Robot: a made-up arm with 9 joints.
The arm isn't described. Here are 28 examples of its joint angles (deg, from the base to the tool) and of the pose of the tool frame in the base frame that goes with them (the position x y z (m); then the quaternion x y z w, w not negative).
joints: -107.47 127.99 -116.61 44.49 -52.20 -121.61 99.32 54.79 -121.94
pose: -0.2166 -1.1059 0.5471 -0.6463 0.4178 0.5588 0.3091
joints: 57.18 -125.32 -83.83 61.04 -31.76 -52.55 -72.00 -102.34 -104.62
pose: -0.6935 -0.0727 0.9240 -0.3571 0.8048 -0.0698 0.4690
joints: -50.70 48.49 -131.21 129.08 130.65 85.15 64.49 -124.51 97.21
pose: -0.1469 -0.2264 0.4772 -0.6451 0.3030 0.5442 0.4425
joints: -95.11 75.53 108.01 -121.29 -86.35 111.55 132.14 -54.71 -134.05
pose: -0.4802 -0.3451 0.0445 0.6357 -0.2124 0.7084 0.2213
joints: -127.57 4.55 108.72 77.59 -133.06 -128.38 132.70 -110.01 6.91
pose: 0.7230 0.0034 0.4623 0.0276 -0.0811 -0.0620 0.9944
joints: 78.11 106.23 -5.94 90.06 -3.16 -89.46 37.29 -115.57 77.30
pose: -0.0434 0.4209 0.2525 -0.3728 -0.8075 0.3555 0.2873
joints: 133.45 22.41 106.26 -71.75 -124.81 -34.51 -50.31 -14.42 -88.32
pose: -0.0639 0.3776 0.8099 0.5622 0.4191 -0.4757 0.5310
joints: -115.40 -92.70 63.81 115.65 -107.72 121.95 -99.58 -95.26 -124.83
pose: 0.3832 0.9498 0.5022 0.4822 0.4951 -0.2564 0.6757
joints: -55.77 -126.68 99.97 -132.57 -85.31 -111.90 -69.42 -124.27 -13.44
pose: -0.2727 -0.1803 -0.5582 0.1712 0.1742 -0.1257 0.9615
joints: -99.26 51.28 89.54 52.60 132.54 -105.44 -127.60 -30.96 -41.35
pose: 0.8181 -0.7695 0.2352 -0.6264 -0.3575 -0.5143 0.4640
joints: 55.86 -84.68 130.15 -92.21 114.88 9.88 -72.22 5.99 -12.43
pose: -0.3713 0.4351 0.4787 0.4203 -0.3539 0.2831 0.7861
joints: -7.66 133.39 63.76 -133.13 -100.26 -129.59 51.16 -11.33 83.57
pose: 0.2558 -0.2935 -0.2041 -0.3017 -0.3776 -0.7662 0.4234
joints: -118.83 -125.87 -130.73 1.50 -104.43 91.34 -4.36 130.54 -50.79
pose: -0.1031 -0.1602 0.3461 0.0986 0.2165 0.8698 0.4323
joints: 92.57 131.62 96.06 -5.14 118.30 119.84 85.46 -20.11 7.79
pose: -0.1119 0.5404 0.0101 0.6664 -0.0991 0.3612 0.6447
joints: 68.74 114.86 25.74 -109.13 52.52 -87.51 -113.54 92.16 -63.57
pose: 0.1072 0.4473 0.4515 -0.1340 0.0867 -0.1354 0.9779
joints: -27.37 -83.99 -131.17 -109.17 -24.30 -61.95 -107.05 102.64 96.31
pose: -0.0148 0.0985 -0.2411 -0.2266 -0.7706 -0.3747 0.4630
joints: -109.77 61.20 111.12 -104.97 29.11 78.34 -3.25 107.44 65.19
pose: 0.1147 0.2423 0.3696 0.4400 -0.8506 0.2722 0.0943
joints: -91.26 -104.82 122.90 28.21 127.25 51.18 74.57 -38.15 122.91
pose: -0.0395 -0.3173 0.7349 -0.9002 0.1771 0.2882 0.2744
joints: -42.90 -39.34 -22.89 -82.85 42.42 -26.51 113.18 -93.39 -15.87
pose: 0.0991 -0.4022 -0.0241 -0.7517 0.4332 0.4018 0.2929
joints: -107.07 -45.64 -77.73 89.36 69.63 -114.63 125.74 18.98 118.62
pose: -0.2801 -0.2312 0.8997 -0.8728 -0.1783 0.3608 0.2761
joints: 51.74 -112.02 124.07 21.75 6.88 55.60 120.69 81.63 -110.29
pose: -0.4695 0.1879 -0.2429 -0.4061 0.1765 -0.1893 0.8764
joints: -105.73 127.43 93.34 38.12 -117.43 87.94 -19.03 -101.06 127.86
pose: 0.0777 -0.3669 -0.2146 -0.5294 -0.1278 -0.8136 0.2037
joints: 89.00 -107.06 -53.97 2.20 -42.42 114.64 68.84 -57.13 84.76
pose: -0.2562 -0.1257 0.9258 0.0053 0.7535 -0.1457 0.6410
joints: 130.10 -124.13 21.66 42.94 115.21 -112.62 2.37 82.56 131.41
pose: -0.0816 0.0054 0.8452 0.6371 -0.4176 -0.5244 0.3804
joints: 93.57 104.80 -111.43 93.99 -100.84 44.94 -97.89 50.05 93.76
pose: 0.1385 0.2904 0.1687 0.4668 -0.4884 -0.6521 0.3440
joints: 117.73 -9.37 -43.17 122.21 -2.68 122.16 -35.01 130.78 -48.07
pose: -0.0410 0.1403 0.0220 -0.7435 0.1078 -0.6584 0.0458
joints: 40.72 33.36 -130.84 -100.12 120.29 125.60 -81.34 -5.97 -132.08
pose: -0.4337 -0.0484 -0.4513 -0.5746 -0.1643 -0.6963 0.3974
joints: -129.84 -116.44 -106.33 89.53 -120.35 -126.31 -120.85 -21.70 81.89
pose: -0.8317 0.3691 0.4183 0.0631 0.6335 -0.7061 0.3101
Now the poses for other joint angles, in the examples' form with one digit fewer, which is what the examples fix.
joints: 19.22 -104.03 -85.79 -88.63 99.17 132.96 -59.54 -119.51 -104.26
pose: 0.257 -0.571 0.965 0.403 -0.772 -0.431 0.238
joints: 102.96 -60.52 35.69 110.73 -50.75 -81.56 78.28 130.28 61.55
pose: -0.956 0.130 0.360 0.667 0.343 0.570 0.334
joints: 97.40 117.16 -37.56 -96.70 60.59 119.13 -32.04 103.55 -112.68
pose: -0.076 0.263 0.369 -0.653 -0.746 0.102 0.083
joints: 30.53 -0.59 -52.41 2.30 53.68 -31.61 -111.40 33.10 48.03
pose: -0.236 0.202 0.128 0.006 -0.089 0.893 0.441
